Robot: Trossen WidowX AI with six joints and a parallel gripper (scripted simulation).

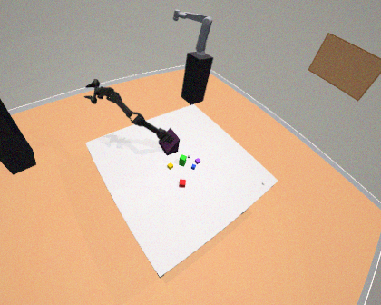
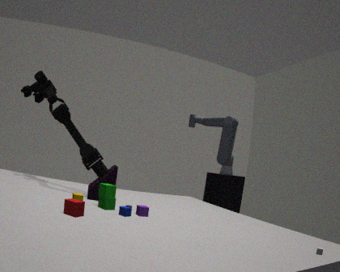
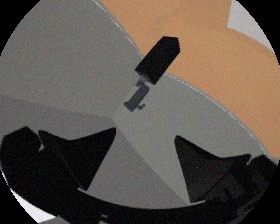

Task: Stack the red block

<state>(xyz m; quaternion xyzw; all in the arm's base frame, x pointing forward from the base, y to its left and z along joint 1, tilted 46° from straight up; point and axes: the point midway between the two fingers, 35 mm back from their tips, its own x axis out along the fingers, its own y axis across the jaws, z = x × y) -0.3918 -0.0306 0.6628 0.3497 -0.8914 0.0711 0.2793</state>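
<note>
The red block is 84 cm ahead of my gripper tip, 48 cm below it and 38 cm to the left of it. Also, from my gripper tip: blue block (76 cm ahead, 56 cm to the left, 49 cm below); yellow block (64 cm ahead, 49 cm below, 40 cm to the left); purple block (73 cm ahead, 63 cm to the left, 49 cm below).
</note>
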